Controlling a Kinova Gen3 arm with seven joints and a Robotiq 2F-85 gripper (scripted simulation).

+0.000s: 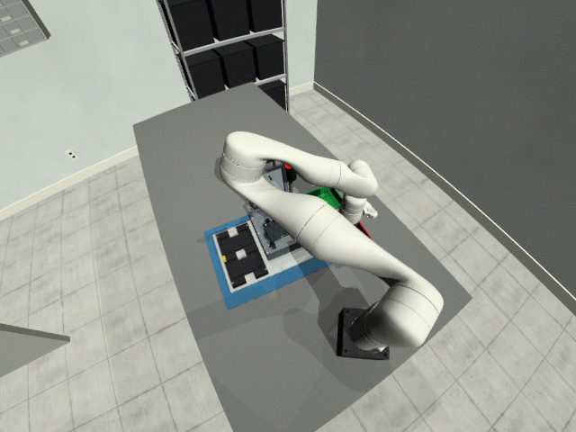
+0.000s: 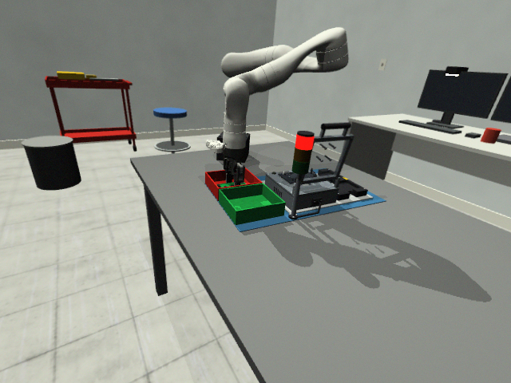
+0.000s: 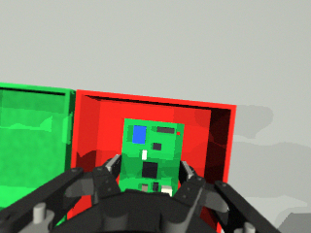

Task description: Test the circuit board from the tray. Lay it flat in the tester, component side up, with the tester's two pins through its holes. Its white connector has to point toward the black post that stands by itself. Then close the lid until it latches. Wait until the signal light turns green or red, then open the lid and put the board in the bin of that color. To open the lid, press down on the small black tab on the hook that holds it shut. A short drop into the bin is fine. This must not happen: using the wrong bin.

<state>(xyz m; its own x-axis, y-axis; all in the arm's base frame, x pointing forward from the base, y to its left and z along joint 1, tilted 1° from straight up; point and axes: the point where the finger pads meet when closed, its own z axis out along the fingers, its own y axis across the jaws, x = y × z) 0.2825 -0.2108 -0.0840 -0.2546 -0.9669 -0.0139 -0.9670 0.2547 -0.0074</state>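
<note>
Now: the red bin right at my hand. The rest, counted from my hand: green circuit board 10 mm below; then tester bed 170 mm to the left, 160 mm ahead, 50 mm above; then green bin 150 mm ahead, 40 mm to the right.
</note>
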